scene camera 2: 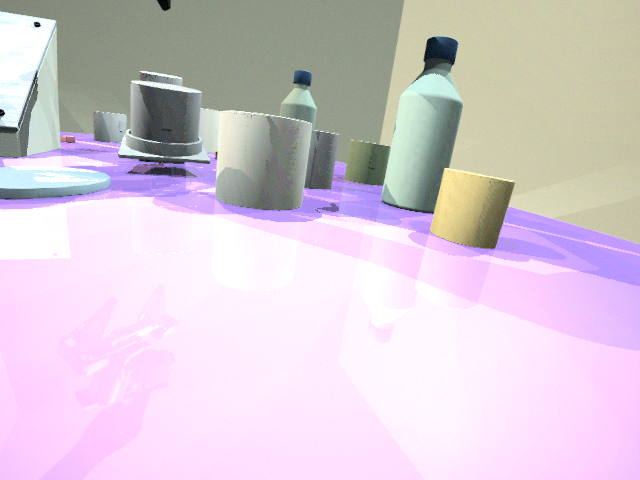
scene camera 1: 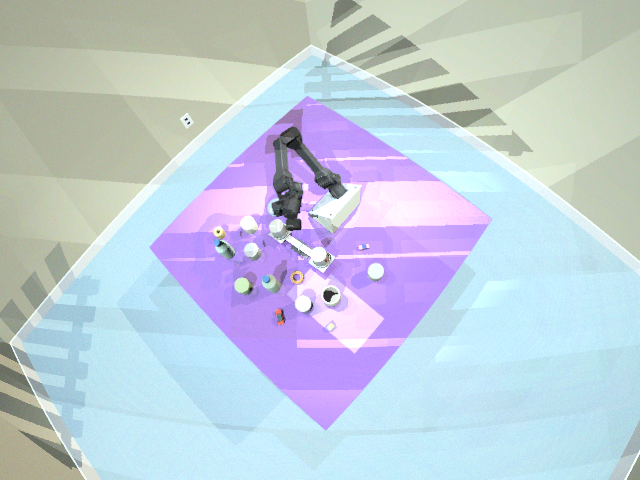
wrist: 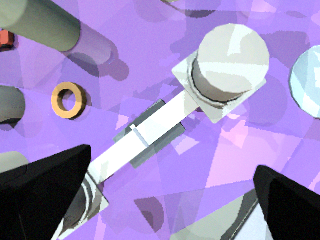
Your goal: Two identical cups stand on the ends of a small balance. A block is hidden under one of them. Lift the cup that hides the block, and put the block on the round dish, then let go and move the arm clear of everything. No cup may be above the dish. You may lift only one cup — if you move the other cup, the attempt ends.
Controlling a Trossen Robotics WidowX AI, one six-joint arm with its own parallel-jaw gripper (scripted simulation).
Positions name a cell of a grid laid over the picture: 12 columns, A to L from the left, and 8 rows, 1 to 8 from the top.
Scene:
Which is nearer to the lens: the tan cylinder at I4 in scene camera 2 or the cup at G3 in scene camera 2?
The tan cylinder.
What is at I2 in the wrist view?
A cup.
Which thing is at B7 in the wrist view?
My gripper.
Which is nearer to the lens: the cup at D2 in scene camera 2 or the tan cylinder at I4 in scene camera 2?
The tan cylinder.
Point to a balance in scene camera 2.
C3

